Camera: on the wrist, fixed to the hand. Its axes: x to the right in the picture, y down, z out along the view.
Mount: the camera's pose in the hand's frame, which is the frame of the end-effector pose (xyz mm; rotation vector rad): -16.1 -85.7 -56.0 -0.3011 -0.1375 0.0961
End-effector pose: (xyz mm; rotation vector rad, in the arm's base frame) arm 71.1 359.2 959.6 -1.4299 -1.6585 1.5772
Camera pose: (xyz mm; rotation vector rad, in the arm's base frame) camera 93.1 386.6 1057.1 -1.5995 -2.0043 1.5572
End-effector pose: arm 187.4 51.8 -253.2 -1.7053 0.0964 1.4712
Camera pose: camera 273.7 63.0 -196.9 -1.8501 -0.1249 1.7397
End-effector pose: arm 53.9 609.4 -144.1 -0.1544 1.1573 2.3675
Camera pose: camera 102.7 604.5 -235.4 -0.0367 0.7563 2.5817
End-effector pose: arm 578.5 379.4 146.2 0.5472 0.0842 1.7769
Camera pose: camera 635.6 401.4 62.6 0.4584 -0.3052 1.7977
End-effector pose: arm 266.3 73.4 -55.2 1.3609 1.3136 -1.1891
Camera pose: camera 184.4 130.9 -28.3 1.0931 1.2570 -0.9580
